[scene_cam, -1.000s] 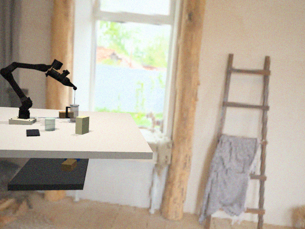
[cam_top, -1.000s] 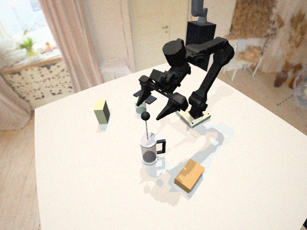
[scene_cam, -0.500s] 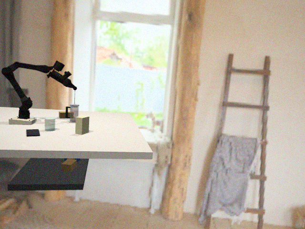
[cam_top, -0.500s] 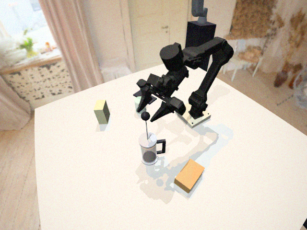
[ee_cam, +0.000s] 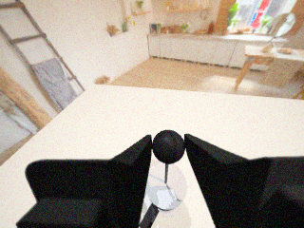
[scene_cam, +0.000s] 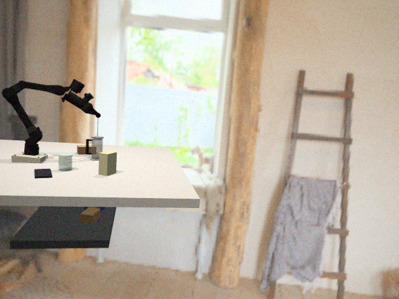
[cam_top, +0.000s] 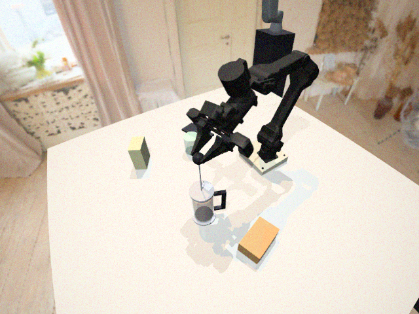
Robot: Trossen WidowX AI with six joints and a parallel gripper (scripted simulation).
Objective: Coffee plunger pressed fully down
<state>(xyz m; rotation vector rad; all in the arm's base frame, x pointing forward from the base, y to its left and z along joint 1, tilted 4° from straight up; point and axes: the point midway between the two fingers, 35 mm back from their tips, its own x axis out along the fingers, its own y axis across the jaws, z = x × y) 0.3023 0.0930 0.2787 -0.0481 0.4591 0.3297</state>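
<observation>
Now: the glass coffee press 2 cm behind my gripper tip and 14 cm below it. Round my gripper tip: pale yellow-green block 13 cm ahead, 34 cm to the right, 22 cm below.
</observation>
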